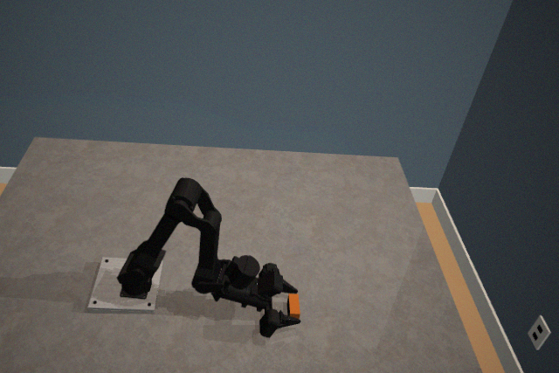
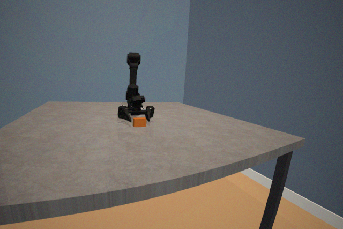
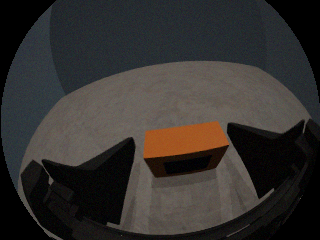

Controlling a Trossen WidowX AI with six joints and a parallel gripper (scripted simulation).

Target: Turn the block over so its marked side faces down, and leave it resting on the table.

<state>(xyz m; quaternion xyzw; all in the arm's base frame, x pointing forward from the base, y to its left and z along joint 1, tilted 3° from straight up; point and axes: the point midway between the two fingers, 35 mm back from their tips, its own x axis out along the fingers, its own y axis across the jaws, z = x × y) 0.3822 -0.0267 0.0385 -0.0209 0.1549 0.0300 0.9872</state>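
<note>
Right now my gripper tip is 2 cm past the orange block and 1 cm above it.
</note>
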